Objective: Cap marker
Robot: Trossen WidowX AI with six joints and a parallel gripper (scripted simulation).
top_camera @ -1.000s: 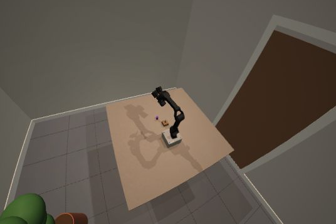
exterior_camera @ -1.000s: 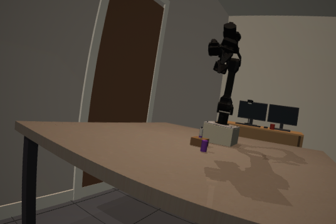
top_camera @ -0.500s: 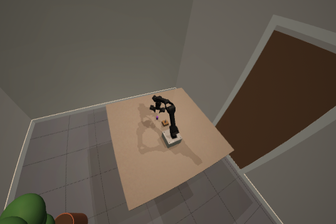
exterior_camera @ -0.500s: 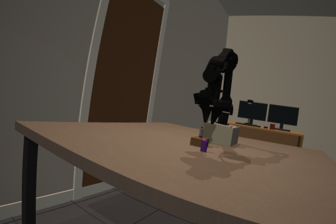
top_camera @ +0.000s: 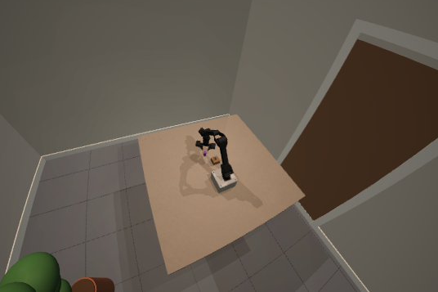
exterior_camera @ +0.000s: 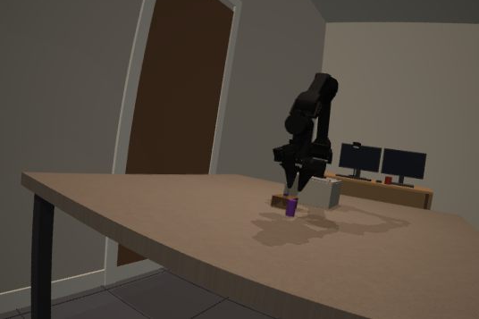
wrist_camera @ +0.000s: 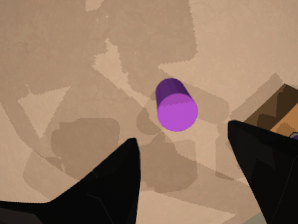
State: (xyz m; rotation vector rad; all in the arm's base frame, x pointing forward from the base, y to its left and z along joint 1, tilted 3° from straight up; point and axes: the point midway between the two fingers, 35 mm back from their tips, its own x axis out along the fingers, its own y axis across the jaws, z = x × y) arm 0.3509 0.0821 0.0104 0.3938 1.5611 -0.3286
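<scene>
The purple cap is 5 cm below my gripper tip. The rest, counted from my gripper tip: holder block 10 cm behind, 8 cm to the right, 6 cm below.
</scene>
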